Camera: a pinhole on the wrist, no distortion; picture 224 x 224 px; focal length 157.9 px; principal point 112.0 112.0 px. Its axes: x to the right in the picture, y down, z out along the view. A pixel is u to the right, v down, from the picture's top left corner.
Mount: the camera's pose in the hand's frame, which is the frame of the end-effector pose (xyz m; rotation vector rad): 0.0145 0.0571 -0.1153 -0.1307 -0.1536 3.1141
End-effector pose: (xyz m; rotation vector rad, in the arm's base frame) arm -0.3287 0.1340 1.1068 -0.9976 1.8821 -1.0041
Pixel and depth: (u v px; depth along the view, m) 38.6 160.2 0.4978
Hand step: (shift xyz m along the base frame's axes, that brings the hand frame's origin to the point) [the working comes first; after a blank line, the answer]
In the camera's frame: -0.2314 0.1520 0.4978

0.2950 -0.3408 -0.0723
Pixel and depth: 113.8 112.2 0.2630
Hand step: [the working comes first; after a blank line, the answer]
In the camera's frame: 0.0030 0.0003 0.2630

0.1226 -0.0194 -0.0823
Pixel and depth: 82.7 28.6 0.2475
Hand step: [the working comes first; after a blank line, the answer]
In the camera's frame: -0.0459 -0.1307 0.2475

0.0671 -0.0157 -0.2116
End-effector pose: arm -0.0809 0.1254 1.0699 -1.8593 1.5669 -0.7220
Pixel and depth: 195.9 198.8 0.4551
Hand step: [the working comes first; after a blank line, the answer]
In the camera's frame: 0.2418 0.2502 0.4551

0.3235 0.3230 -0.0346
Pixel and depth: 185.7 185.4 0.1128
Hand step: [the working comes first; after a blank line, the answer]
In the camera's frame: 0.0526 0.0524 0.1128

-0.0140 0.0471 0.0109
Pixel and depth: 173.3 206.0 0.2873
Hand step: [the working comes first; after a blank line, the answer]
In the camera's frame: 0.1115 0.1710 0.2873

0.1772 0.1536 0.0016
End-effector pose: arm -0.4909 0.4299 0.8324 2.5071 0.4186 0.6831
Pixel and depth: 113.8 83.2 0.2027
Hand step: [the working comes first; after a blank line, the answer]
In the camera's frame: 0.0023 -0.0370 0.2027

0.0563 -0.0976 -0.0280
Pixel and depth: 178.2 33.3 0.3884
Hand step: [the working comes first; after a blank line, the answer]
In the camera's frame: 0.1628 -0.1936 0.3884

0.0364 -0.3578 -0.1571
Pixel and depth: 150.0 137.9 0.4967
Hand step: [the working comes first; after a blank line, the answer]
In the camera's frame: 0.1195 0.0815 0.4967

0.0611 -0.1427 -0.3629
